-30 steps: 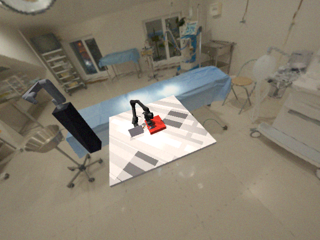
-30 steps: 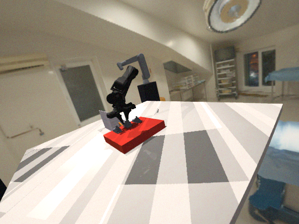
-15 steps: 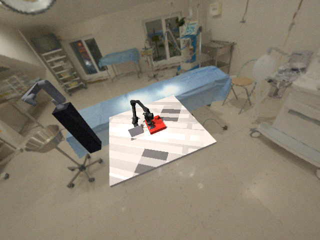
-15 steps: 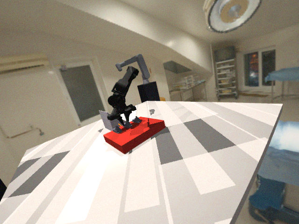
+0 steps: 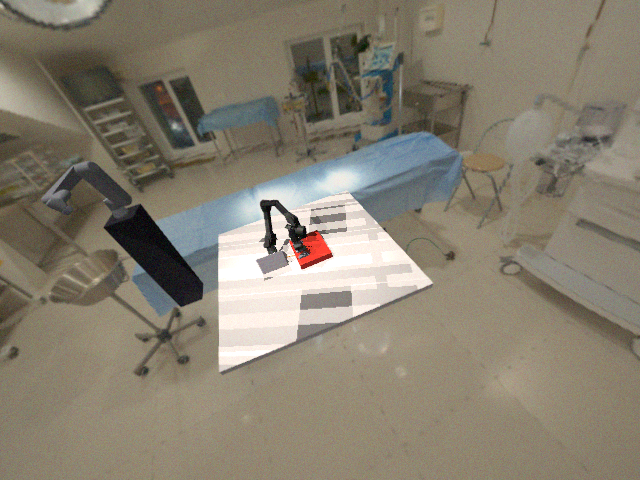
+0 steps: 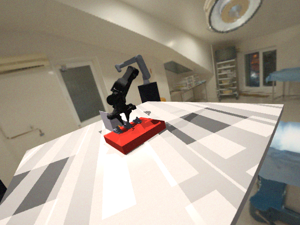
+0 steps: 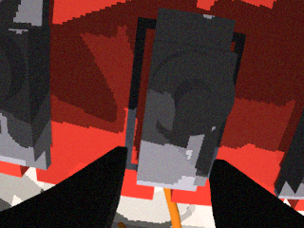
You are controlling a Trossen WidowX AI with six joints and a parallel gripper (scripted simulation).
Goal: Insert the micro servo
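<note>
The red robot deck is 13 cm ahead of my gripper tip and 4 cm below it.
</note>
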